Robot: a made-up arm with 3 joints. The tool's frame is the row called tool. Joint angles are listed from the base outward.
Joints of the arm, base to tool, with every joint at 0 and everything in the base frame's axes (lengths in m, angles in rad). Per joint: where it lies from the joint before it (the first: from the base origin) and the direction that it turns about. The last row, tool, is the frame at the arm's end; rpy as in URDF.
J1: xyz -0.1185 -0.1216 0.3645 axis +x
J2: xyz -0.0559 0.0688 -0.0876 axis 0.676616 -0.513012 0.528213
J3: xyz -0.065 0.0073 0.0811 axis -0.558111 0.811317 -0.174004
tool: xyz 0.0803 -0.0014 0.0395 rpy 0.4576 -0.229 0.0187
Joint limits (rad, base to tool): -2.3..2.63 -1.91..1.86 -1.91..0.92
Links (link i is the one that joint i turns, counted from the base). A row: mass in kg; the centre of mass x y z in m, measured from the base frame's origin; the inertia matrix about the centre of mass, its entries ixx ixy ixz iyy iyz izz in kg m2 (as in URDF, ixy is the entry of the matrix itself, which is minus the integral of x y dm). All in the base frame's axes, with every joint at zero. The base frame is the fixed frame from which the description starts. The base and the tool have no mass.
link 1: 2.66; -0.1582 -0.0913 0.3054; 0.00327 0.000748 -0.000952 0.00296 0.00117 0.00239
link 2: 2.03; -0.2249 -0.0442 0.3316; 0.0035 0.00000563 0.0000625 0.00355 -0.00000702 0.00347
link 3: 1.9; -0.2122 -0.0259 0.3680; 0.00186 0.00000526 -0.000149 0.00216 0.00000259 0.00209
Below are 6 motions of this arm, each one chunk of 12 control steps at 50 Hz.
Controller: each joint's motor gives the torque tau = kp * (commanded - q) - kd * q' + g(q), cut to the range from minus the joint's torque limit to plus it. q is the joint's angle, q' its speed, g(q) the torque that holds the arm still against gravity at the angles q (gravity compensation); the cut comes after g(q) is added. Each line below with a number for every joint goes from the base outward.
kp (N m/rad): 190 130 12
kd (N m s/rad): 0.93 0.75 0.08
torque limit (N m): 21 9.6 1.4
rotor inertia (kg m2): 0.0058 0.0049 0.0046
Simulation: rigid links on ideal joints. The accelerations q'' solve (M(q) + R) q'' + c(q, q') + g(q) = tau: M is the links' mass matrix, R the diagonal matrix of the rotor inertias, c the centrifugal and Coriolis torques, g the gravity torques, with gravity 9.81 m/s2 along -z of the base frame. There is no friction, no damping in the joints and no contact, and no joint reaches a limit. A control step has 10 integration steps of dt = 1/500 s. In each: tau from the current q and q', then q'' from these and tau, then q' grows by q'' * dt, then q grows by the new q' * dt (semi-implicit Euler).
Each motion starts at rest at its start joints. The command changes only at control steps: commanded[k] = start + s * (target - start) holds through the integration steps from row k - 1 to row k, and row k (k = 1, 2, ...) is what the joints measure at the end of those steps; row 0 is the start. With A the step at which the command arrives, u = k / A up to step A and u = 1 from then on. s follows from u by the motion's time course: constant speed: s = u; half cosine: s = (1 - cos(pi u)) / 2; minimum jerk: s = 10 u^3 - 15 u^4 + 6 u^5; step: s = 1 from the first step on.
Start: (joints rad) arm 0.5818 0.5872 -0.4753
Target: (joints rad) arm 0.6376 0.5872 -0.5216
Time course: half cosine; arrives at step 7
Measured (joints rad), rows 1 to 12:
1: 0.5841 0.5876 -0.4752
2: 0.5922 0.5885 -0.4765
3: 0.6057 0.5883 -0.4832
4: 0.6201 0.5866 -0.4971
5: 0.6319 0.5849 -0.5147
6: 0.6391 0.5850 -0.5300
7: 0.6404 0.5866 -0.5386
8: 0.6377 0.5885 -0.5383
9: 0.6361 0.5898 -0.5304
10: 0.6368 0.5891 -0.5203
11: 0.6379 0.5867 -0.5136
12: 0.6381 0.5847 -0.5116

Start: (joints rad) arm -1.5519 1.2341 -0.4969
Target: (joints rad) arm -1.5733 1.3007 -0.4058
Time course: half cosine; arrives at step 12
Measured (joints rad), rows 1 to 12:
1: -1.5521 1.2347 -0.4961
2: -1.5530 1.2375 -0.4925
3: -1.5549 1.2434 -0.4847
4: -1.5577 1.2517 -0.4737
5: -1.5607 1.2611 -0.4612
6: -1.5637 1.2701 -0.4487
7: -1.5663 1.2786 -0.4369
8: -1.5688 1.2864 -0.4258
9: -1.5710 1.2934 -0.4159
10: -1.5728 1.2987 -0.4082
11: -1.5738 1.3018 -0.4037
12: -1.5739 1.3024 -0.4029

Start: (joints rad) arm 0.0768 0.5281 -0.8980
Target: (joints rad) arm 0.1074 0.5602 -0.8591
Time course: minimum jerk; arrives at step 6
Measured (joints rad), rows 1 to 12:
1: 0.0779 0.5289 -0.8968
2: 0.0837 0.5338 -0.8899
3: 0.0948 0.5442 -0.8760
4: 0.1051 0.5560 -0.8618
5: 0.1089 0.5634 -0.8554
6: 0.1070 0.5639 -0.8584
7: 0.1058 0.5611 -0.8636
8: 0.1076 0.5593 -0.8647
9: 0.1088 0.5591 -0.8618
10: 0.1078 0.5596 -0.8578
11: 0.1067 0.5603 -0.8549
12: 0.1069 0.5606 -0.8547

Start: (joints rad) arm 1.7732 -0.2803 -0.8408
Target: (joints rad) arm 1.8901 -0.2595 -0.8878
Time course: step
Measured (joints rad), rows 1 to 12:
1: 1.8296 -0.2744 -0.8152
2: 1.9236 -0.2675 -0.8063
3: 1.9631 -0.2621 -0.8709
4: 1.9288 -0.2538 -0.9715
5: 1.8711 -0.2474 -1.0416
6: 1.8472 -0.2483 -1.0518
7: 1.8704 -0.2530 -0.9919
8: 1.9079 -0.2586 -0.8910
9: 1.9199 -0.2657 -0.8205
10: 1.8996 -0.2704 -0.8101
11: 1.8730 -0.2692 -0.8371
12: 1.8665 -0.2633 -0.8683

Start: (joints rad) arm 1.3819 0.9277 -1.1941
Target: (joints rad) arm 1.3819 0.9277 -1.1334
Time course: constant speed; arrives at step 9
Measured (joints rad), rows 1 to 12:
1: 1.3820 0.9280 -1.1920
2: 1.3820 0.9285 -1.1861
3: 1.3819 0.9287 -1.1771
4: 1.3818 0.9282 -1.1669
5: 1.3818 0.9274 -1.1569
6: 1.3820 0.9269 -1.1482
7: 1.3820 0.9268 -1.1413
8: 1.3819 0.9272 -1.1360
9: 1.3818 0.9278 -1.1316
10: 1.3818 0.9278 -1.1292
11: 1.3818 0.9274 -1.1297
12: 1.3820 0.9271 -1.1317

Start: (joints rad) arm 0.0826 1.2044 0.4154
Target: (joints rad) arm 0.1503 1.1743 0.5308
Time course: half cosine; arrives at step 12
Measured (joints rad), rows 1 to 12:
1: 0.0833 1.2042 0.4159
2: 0.0864 1.2034 0.4184
3: 0.0926 1.2010 0.4250
4: 0.1011 1.1970 0.4370
5: 0.1103 1.1922 0.4541
6: 0.1195 1.1878 0.4744
7: 0.1282 1.1840 0.4948
8: 0.1362 1.1807 0.5124
9: 0.1431 1.1775 0.5253
10: 0.1484 1.1749 0.5332
11: 0.1514 1.1732 0.5365
12: 0.1519 1.1730 0.5361

